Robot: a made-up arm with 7 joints. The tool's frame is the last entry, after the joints.
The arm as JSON. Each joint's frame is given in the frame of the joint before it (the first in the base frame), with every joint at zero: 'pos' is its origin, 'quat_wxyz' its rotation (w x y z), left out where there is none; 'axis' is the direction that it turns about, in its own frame. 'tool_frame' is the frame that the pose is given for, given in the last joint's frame.
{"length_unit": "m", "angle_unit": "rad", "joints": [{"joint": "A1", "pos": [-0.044, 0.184, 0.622], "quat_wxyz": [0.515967, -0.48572, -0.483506, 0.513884], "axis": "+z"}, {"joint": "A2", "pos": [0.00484, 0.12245, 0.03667], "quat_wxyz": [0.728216, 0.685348, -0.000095, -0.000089], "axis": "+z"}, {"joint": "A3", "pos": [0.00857, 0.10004, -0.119], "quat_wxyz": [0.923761, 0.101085, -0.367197, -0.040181], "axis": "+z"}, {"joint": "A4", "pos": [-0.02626, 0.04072, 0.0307], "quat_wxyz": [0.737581, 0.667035, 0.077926, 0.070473], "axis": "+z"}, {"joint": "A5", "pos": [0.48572, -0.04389, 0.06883], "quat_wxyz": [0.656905, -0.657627, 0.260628, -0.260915], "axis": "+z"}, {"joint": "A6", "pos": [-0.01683, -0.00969, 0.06], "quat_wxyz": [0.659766, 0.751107, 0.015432, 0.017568], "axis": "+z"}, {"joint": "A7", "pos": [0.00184, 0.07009, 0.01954], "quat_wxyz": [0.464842, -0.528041, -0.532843, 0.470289], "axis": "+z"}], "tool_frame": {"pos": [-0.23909, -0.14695, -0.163], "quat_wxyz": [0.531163, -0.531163, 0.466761, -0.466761]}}
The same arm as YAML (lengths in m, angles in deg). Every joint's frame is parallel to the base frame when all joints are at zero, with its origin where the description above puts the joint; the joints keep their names.
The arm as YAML. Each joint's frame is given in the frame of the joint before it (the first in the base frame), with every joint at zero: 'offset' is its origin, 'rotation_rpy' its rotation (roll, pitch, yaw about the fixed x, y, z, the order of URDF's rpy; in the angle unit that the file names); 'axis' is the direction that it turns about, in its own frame. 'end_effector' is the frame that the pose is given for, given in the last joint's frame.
length_unit: m
angle_unit: deg
chain:
  - id: A1
    offset: [-0.044, 0.184, 0.622]
    rotation_rpy: [0.0, 0.0, 0.0]
    axis: [-0.998153, 0.0043, 0.060597]
  - id: A2
    offset: [-0.044, 0.005, -0.12]
    rotation_rpy: [0.0, 0.0, 0.0]
    axis: [0.0, 0.0, 1.0]
  - id: A3
    offset: [-0.1, 0.009, -0.119]
    rotation_rpy: [0.0, 0.0, 0.0]
    axis: [0.154299, -0.687196, 0.709896]
  - id: A4
    offset: [-0.039, -0.04, 0.013]
    rotation_rpy: [0.0, 0.0, 0.0]
    axis: [0.996763, 0.080397, -0.0008]
  - id: A5
    offset: [0.038, 0.388, 0.301]
    rotation_rpy: [0.0, 0.0, 0.0]
    axis: [0.0, 0.0, 1.0]
  - id: A6
    offset: [0.011, -0.016, 0.06]
    rotation_rpy: [0.0, 0.0, 0.0]
    axis: [0.983697, 0.1255, -0.1288]
  - id: A7
    offset: [0.028, 0.005, 0.067]
    rotation_rpy: [0.0, 0.0, 0.0]
    axis: [0.0, -1.0, 0.0]
end_effector:
  offset: [0.115, 0.163, -0.256]
  rotation_rpy: [0.0, 0.0, 0.0]

